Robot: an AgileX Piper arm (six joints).
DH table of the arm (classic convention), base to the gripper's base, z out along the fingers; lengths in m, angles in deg. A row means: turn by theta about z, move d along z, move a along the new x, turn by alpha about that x. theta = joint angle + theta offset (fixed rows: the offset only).
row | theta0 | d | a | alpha
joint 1 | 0 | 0.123 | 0 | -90
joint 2 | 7.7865 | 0 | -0.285 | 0
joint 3 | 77.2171 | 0 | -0.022 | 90
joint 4 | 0 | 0.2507 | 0 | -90
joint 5 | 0 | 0 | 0 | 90
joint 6 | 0 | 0.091 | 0 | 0
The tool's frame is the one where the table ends.
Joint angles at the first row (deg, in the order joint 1, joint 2, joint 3, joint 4, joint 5, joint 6):
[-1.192, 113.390, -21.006, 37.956, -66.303, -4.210]
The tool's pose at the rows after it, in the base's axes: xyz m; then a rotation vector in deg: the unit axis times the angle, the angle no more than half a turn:
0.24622 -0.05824 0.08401 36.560 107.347 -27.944
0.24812 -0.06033 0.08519 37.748 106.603 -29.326
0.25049 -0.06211 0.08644 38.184 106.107 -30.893
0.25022 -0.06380 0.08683 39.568 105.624 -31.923
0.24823 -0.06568 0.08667 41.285 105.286 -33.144
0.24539 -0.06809 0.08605 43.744 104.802 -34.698
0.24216 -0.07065 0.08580 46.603 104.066 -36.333
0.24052 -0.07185 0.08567 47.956 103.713 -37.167
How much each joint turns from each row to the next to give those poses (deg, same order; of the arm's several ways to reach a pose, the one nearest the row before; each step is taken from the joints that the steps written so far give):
[-0.002, 0.001, -0.126, 1.629, 0.000, -0.107]
[0.002, 0.001, -0.756, 1.875, 0.033, -0.869]
[0.001, 0.024, -0.814, 1.612, 0.001, -1.437]
[0.000, -0.001, -0.284, 1.616, 0.001, -0.320]
[-0.002, 0.002, -0.001, 1.882, 0.000, -0.203]
[0.000, 0.092, 0.003, 2.531, 0.000, -0.081]
[0.001, 0.001, -0.002, 2.847, 0.001, -0.002]
[-0.001, 0.001, 0.002, 1.393, -0.003, -0.052]

